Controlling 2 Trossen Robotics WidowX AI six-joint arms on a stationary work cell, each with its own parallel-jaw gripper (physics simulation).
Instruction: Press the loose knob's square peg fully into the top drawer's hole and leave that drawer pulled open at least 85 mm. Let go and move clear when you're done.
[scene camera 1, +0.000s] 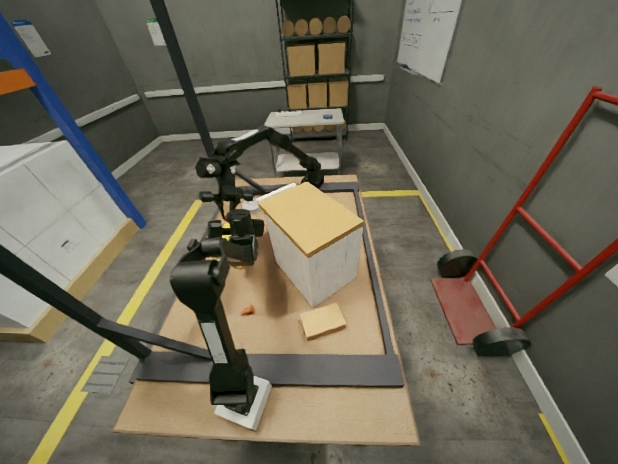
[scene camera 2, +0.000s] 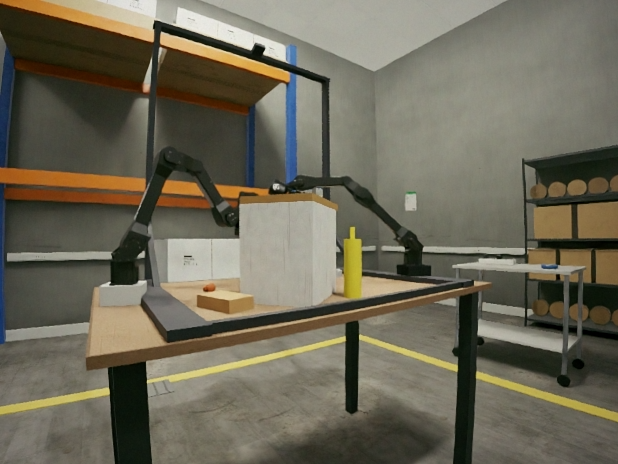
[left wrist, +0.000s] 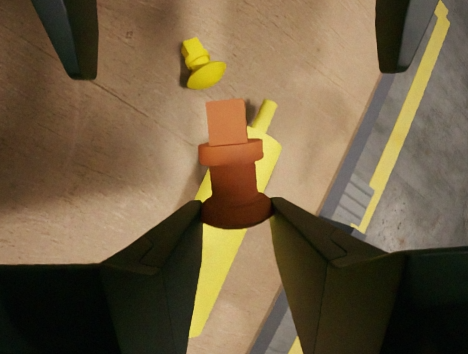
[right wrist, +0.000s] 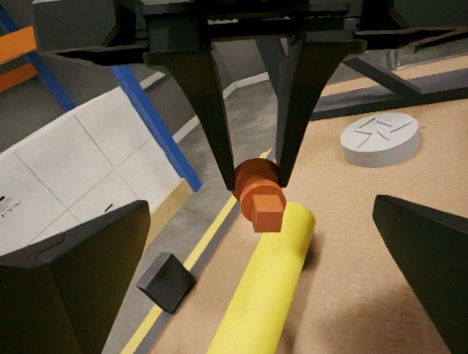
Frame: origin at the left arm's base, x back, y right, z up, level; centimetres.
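Where they show: left gripper, fingertip midpoint: (left wrist: 236, 210) (right wrist: 256, 187); right gripper, fingertip midpoint: (left wrist: 238, 73) (right wrist: 262, 208); left arm's base, link origin: (scene camera 1: 312, 178) (scene camera 2: 413, 265); right arm's base, link origin: (scene camera 1: 242, 396) (scene camera 2: 124, 283).
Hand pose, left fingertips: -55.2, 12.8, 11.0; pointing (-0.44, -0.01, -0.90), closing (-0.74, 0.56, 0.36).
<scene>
Things, the pixels of their top centre, and the offset from my left fingertips, as dx, dy, dz. Level surfaces: height alone.
- orange knob, top centre: (left wrist: 249, 167) (right wrist: 250, 176) -0.8, -1.5, +1.9
- white cabinet, top centre: (scene camera 2: 294, 201) (scene camera 1: 307, 210) +1.5, -33.9, +11.0
- yellow knob, top centre: (left wrist: 208, 56) -8.6, -5.5, -13.3
- yellow cylinder, top centre: (left wrist: 234, 215) (right wrist: 252, 281) -1.9, +5.4, -11.6
- table, surface height: dz -16.9
- yellow bottle, top centre: (scene camera 2: 352, 227) +17.2, -40.5, +3.2
- tan block, top centre: (scene camera 2: 224, 294) (scene camera 1: 322, 319) -18.3, -45.9, -13.8
- small orange object, top centre: (scene camera 2: 208, 282) (scene camera 1: 246, 308) -23.9, -21.1, -14.0
- grey disc, top centre: (right wrist: 376, 128) (scene camera 1: 252, 203) +26.9, +9.9, -13.7
An orange knob (left wrist: 232, 175) (right wrist: 260, 200) with a square peg is between the fingertips of my left gripper (left wrist: 236, 210) (right wrist: 256, 187), which is shut on its round head; the peg points away from the fingers. My right gripper (right wrist: 262, 208) (left wrist: 238, 73) is open and empty, its fingers wide apart, facing the left gripper with the knob between them at a distance. The white cabinet (scene camera 1: 332, 272) (scene camera 2: 280, 250) has a tan top. Its drawer fronts and the top drawer's hole are hidden. A white strip (scene camera 1: 276, 193) shows beside its top's far left edge.
A yellow knob (left wrist: 198, 65) and a yellow cylinder (left wrist: 220, 260) (right wrist: 270, 280) lie on the table (scene camera 1: 280, 412). A yellow bottle (scene camera 2: 352, 270) stands beside the cabinet. A tan block (scene camera 1: 322, 321) (scene camera 2: 225, 301), a small orange object (scene camera 1: 248, 310) (scene camera 2: 209, 287) and a grey disc (right wrist: 380, 142) are on the table too.
</scene>
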